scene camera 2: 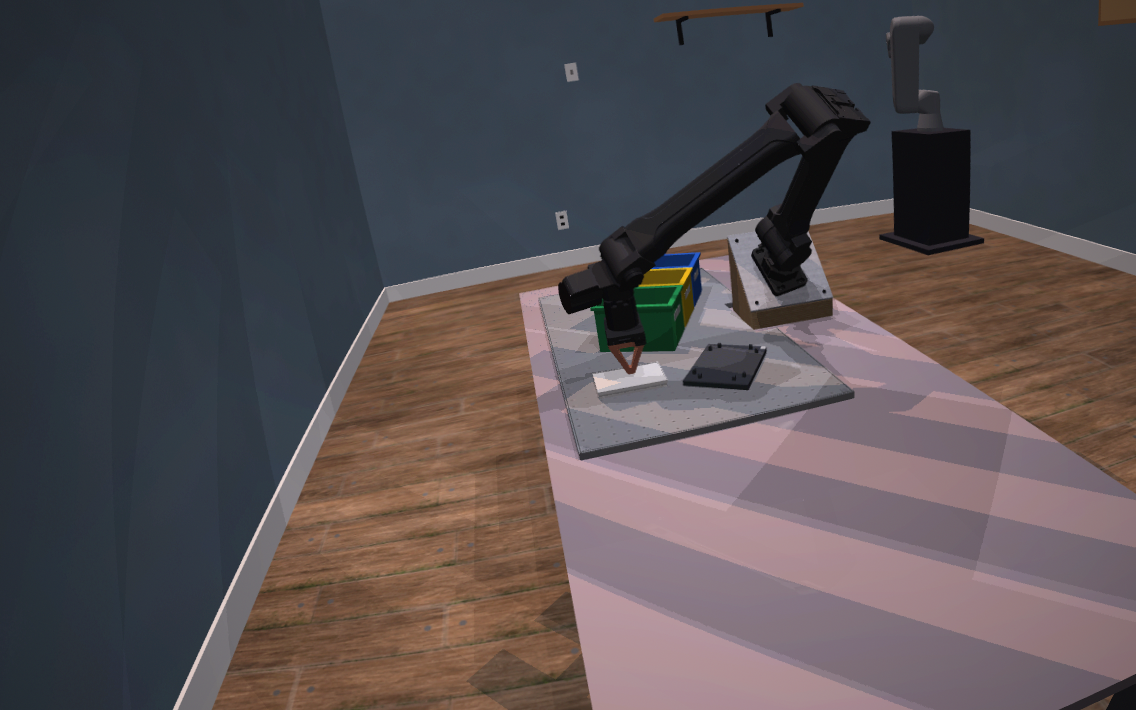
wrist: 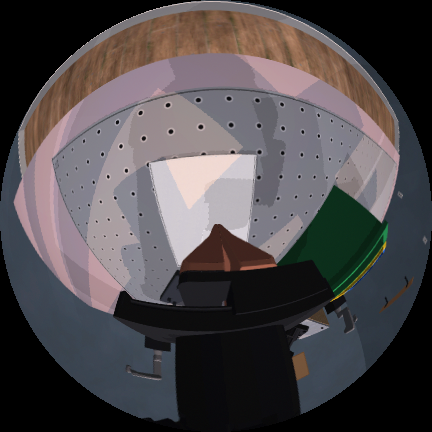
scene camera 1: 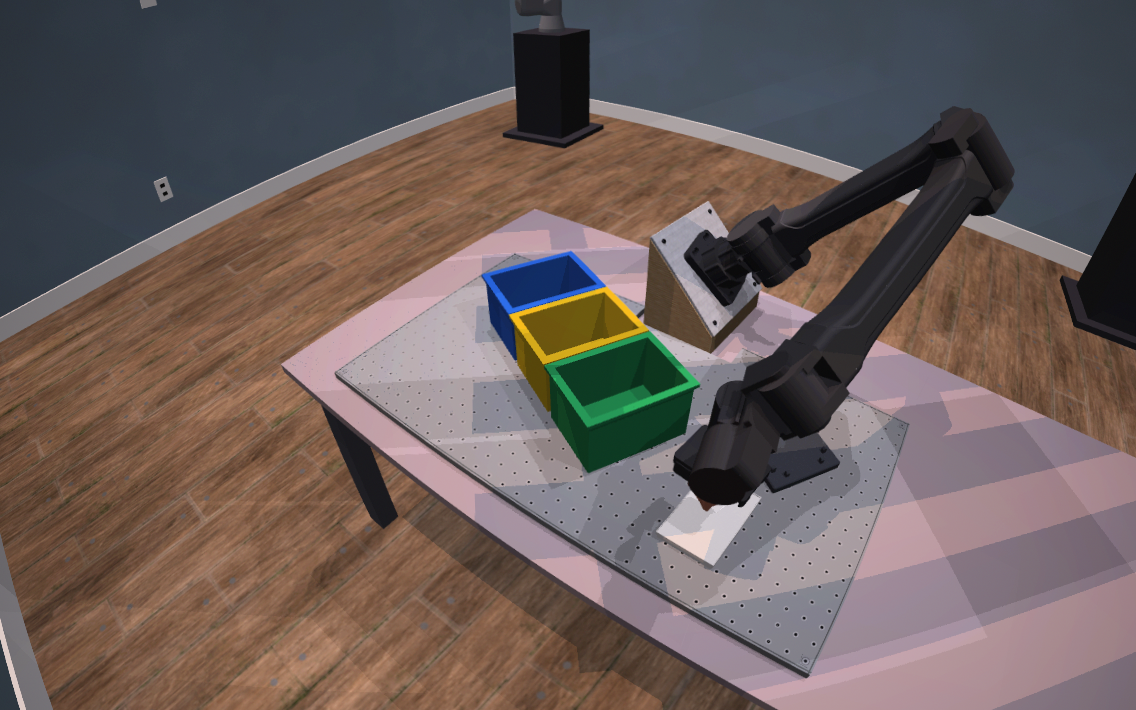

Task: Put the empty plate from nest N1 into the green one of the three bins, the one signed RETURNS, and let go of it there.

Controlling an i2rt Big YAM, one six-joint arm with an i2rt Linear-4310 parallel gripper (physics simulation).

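Places are measured from the arm's base along level axes (x left, y down, z back), in metres.
Pixels of known places: gripper, between the fingertips: (scene camera 2: 631,373) (wrist: 216,228) (scene camera 1: 707,507); arm's base, origin of its link: (scene camera 2: 778,269) (scene camera 1: 712,269).
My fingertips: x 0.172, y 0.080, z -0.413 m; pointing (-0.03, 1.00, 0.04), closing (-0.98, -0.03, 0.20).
Ahead of a thing's pixels: the offset from my fingertips to its top centre. "spot": to the spot under its first point. Level surfaces: height alone.
A white plate @(dz -0.007, dx +0.008, dy +0.001 m) (scene camera 1: 695,538) (scene camera 2: 609,384) (wrist: 200,195) lies flat on the perforated board. No mark for nest N1 is readable. My gripper (scene camera 1: 707,506) (scene camera 2: 629,370) (wrist: 216,228) points down over the plate, its copper-coloured fingertips together and nothing between them. The tips are at or just above the plate's top face; I cannot tell whether they touch. The green bin (scene camera 1: 640,435) (scene camera 2: 663,330) (wrist: 332,232) stands beside the plate, with its open top up. No plate shows inside it in the first scene view. Its sign is not readable.
The yellow bin @(spot: dz +0.078, dx -0.327, dy -0.027 m) (scene camera 1: 531,368) and blue bin @(spot: dz +0.144, dx -0.436, dy -0.044 m) (scene camera 1: 500,314) stand in a row beyond the green one. A dark plate with small pegs @(dz +0.173, dx +0.046, dy -0.007 m) (scene camera 1: 804,468) (scene camera 2: 725,366) lies near the white plate. The arm's wedge-shaped base (scene camera 1: 676,305) (scene camera 2: 787,315) stands behind the board @(dy +0.015 m) (scene camera 1: 418,401) (scene camera 2: 603,435).
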